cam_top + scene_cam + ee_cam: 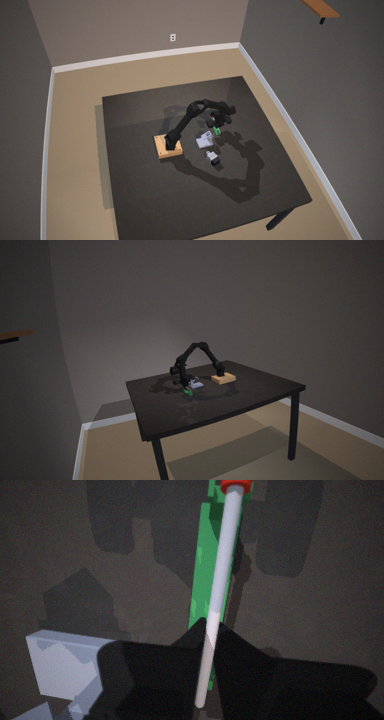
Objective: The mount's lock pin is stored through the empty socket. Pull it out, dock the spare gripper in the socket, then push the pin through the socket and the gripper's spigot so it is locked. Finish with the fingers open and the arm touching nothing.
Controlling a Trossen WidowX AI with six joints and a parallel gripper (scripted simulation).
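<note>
The green strip is 10 mm behind my gripper tip and 20 mm to the left of it. From my gripper tip the other things lie so: grey mount: 90 mm behind, 110 mm to the right, 30 mm above; then spare gripper: 70 mm behind, 260 mm to the right.
</note>
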